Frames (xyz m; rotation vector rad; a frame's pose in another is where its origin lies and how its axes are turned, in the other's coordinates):
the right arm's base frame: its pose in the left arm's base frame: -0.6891 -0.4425 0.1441 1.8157 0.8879 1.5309
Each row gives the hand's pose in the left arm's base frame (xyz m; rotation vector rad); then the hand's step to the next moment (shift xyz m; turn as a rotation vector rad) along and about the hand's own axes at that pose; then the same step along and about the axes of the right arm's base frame.
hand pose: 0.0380 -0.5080 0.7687 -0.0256 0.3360 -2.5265
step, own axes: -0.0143 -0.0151 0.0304 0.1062 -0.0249 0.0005
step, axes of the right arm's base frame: 0.0310 0.0199 0.0006 -0.0425 0.0126 -0.0997
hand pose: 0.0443 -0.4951 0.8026 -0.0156 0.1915 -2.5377
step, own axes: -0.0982 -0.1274 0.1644 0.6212 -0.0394 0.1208
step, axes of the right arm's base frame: 0.2200 0.0657 -0.0136 -0.2636 0.2231 -0.5318
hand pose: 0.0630 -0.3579 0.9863 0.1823 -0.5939 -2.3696
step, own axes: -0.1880 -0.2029 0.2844 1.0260 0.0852 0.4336
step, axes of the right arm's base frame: 0.3734 -0.1014 -0.0877 -0.2813 0.5991 -0.9000
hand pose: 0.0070 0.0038 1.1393 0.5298 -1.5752 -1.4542
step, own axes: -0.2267 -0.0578 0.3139 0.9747 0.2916 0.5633
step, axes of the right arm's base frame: 0.2005 -0.3008 -0.1502 -0.0458 0.6524 -0.9616
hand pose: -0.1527 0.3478 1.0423 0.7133 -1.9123 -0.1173
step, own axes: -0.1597 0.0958 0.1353 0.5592 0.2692 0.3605
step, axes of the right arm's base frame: 0.0027 -0.2118 -0.0902 0.0384 0.3391 -0.6314
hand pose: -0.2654 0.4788 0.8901 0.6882 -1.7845 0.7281
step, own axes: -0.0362 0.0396 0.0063 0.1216 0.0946 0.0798
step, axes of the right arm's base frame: -0.0073 -0.0510 -0.0163 0.0197 0.0525 -0.1642
